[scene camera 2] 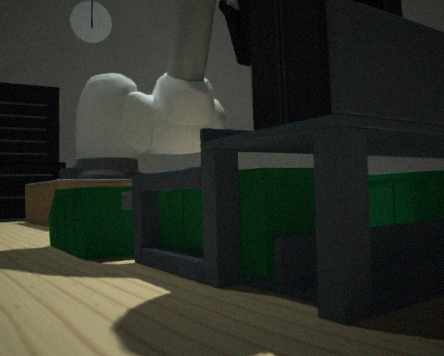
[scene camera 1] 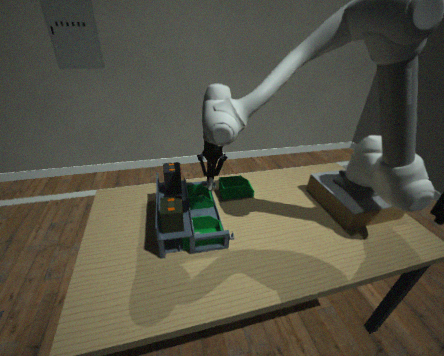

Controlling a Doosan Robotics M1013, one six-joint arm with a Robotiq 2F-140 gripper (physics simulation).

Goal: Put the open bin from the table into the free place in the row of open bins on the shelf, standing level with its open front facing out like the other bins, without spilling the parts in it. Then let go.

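Places are measured from the arm's base along level axes (x up, y left, z back), in metres.
Where they show: gripper, between the fingertips: (scene camera 1: 209, 188); arm's base, origin of its link: (scene camera 2: 107, 181) (scene camera 1: 357, 187).
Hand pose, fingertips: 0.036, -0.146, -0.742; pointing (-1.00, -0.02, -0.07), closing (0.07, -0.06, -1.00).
Each offset is from my fingertips to the top centre of the thing, as dx, dy, dz. "*": to the spot under its first point.
The loose green open bin {* -0.080, -0.061, +0.162} (scene camera 1: 236, 189) (scene camera 2: 92, 222) stands upright on the table, beside the far end of the grey shelf (scene camera 1: 161, 245) (scene camera 2: 342, 225). Its contents cannot be made out. In the shelf's lower row stand a far green bin {* -0.114, -0.104, -0.017} (scene camera 1: 200, 195) and a near green bin {* -0.104, +0.118, -0.046} (scene camera 1: 206, 224), with a bare grey gap between them in scene camera 1. My gripper (scene camera 1: 210, 185) is shut and empty, pointing down by the far bin's right edge, between it and the loose bin. In scene camera 2 a dark part of it shows at the top, its fingertips hidden behind the shelf's load.
On the shelf's upper level stand a dark box {+0.086, -0.085, -0.151} (scene camera 1: 172, 179) and an olive box {+0.061, +0.145, -0.188} (scene camera 1: 171, 215), both with orange marks. The arm's base stands on a wooden block (scene camera 1: 330, 201) (scene camera 2: 37, 202) at the right. The shelf's side posts and rails rise beside the bins.
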